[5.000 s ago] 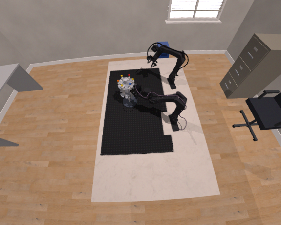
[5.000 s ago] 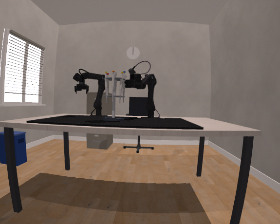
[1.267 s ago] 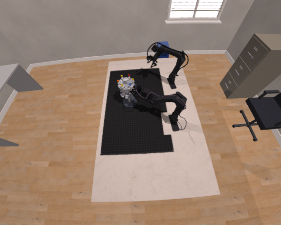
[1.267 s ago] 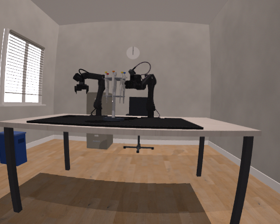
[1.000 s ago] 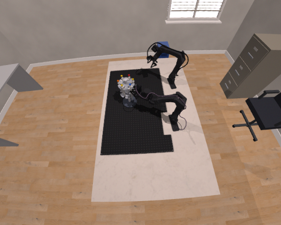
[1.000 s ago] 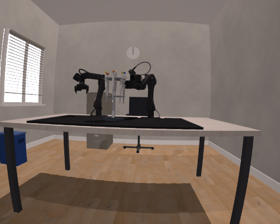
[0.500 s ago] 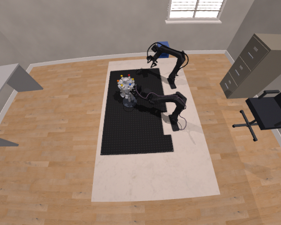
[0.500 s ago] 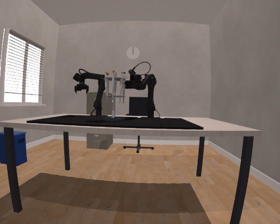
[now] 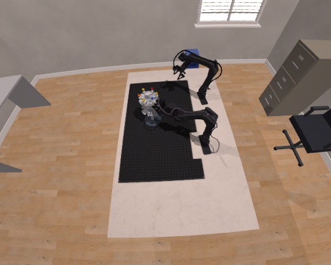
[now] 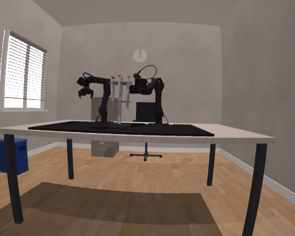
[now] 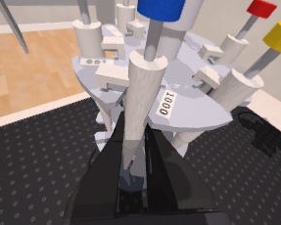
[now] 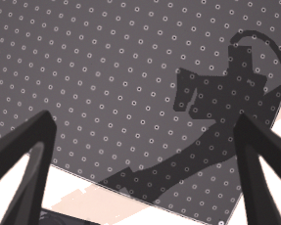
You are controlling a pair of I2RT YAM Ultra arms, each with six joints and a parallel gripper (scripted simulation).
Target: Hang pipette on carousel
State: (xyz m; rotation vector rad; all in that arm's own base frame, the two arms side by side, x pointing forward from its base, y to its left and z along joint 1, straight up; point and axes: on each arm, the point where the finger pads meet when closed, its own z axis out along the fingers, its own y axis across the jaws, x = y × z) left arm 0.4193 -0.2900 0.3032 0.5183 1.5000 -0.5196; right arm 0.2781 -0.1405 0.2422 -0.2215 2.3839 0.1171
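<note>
Right now my left hand is 10 mm short of the hand pipette, 10 mm to the right of it and 30 mm above it.
</note>
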